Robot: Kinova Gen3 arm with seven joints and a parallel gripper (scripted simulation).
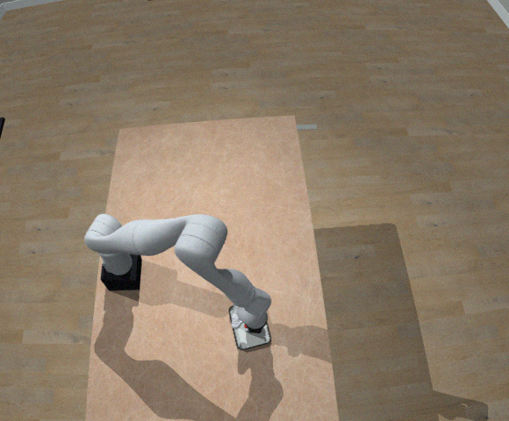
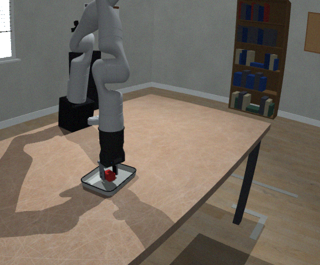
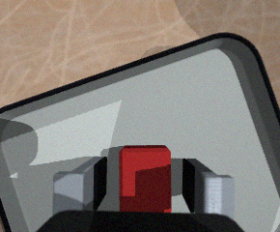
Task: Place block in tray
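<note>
The red block lies 10 mm below my hand. Also, from my hand: white tray (20 mm below).
</note>
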